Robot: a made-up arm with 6 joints. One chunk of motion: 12 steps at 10 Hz.
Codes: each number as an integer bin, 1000 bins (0 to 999) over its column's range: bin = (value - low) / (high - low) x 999, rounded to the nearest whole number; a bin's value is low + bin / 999 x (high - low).
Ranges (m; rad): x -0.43..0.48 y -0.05..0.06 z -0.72..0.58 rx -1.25..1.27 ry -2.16..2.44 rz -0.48..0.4
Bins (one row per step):
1: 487 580 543 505 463 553
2: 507 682 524 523 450 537
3: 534 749 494 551 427 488
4: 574 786 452 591 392 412
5: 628 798 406 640 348 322
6: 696 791 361 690 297 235
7: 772 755 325 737 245 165
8: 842 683 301 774 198 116
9: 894 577 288 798 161 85
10: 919 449 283 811 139 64
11: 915 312 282 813 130 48
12: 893 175 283 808 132 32
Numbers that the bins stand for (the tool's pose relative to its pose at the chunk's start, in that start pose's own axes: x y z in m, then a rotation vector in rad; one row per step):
1: 0.0136 0.0139 -0.0134 0.0239 -0.0281 0.0071
2: 0.0318 0.0251 -0.0381 0.0693 -0.0879 -0.0070
3: 0.0564 0.0325 -0.0772 0.1399 -0.1938 -0.0501
4: 0.0929 0.0365 -0.1318 0.2408 -0.3550 -0.1171
5: 0.1421 0.0379 -0.1917 0.3644 -0.5576 -0.1964
6: 0.2040 0.0371 -0.2502 0.4905 -0.7924 -0.2730
7: 0.2732 0.0331 -0.2971 0.6091 -1.0319 -0.3347
8: 0.3370 0.0252 -0.3283 0.7024 -1.2483 -0.3778
9: 0.3844 0.0135 -0.3452 0.7630 -1.4187 -0.4051
10: 0.4071 -0.0006 -0.3517 0.7958 -1.5200 -0.4236
11: 0.4035 -0.0156 -0.3530 0.8008 -1.5614 -0.4377
12: 0.3834 -0.0307 -0.3517 0.7882 -1.5522 -0.4518

